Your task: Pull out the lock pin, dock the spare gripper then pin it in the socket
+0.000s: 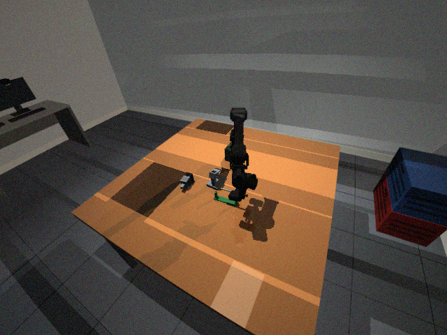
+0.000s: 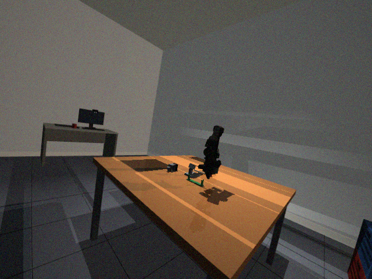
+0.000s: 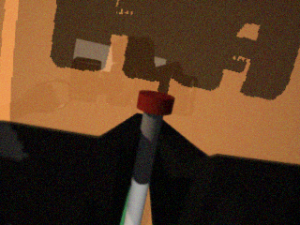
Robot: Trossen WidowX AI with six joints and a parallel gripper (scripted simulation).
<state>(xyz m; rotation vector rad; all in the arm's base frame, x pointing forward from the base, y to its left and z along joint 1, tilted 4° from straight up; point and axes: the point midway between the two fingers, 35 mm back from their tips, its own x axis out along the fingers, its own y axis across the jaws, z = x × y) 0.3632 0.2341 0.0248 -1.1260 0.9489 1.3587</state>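
The green mount lies 1 cm ahead of my gripper tip, 10 cm to the right of it and 4 cm below it. The rest, counted from my gripper tip: spare gripper: 1 cm ahead, 38 cm to the right, 4 cm below.
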